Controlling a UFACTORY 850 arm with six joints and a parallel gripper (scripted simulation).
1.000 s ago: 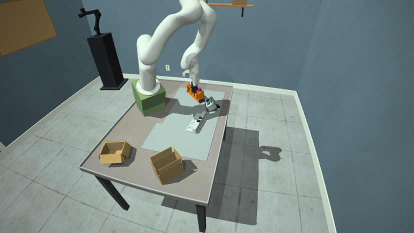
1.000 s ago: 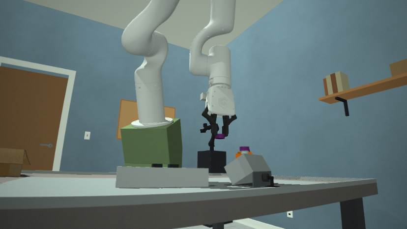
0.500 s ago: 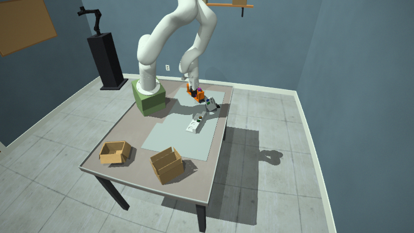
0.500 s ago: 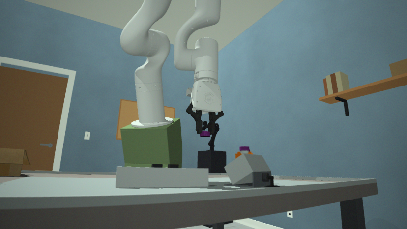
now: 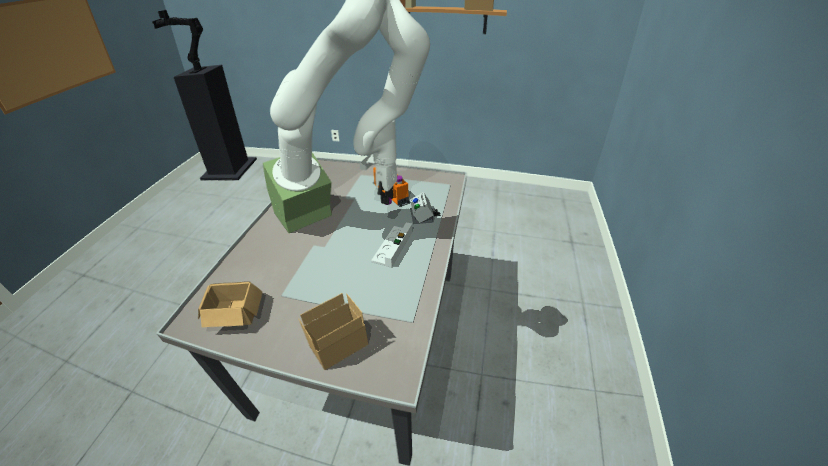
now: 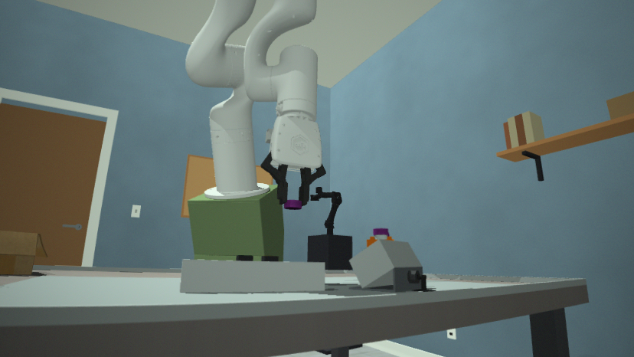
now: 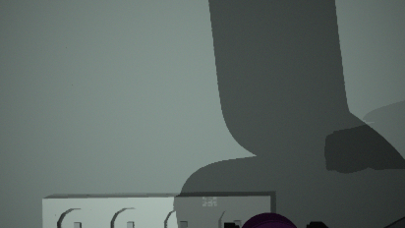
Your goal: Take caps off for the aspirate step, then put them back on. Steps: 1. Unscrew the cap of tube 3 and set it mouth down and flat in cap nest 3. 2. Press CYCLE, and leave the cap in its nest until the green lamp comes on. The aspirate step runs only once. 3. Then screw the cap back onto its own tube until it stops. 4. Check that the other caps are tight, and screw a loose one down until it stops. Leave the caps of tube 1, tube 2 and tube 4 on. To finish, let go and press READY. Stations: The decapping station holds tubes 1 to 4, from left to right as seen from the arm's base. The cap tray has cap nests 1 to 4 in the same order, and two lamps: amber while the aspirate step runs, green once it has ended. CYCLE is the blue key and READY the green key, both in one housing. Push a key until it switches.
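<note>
Right now my hand is 140 mm to the right of the blue key, 110 mm above it and 100 mm short of it. Also, from my hand: green key (110 mm below, 110 mm ahead, 90 mm to the left); grey key housing (120 mm below, 120 mm ahead, 110 mm to the left).
</note>
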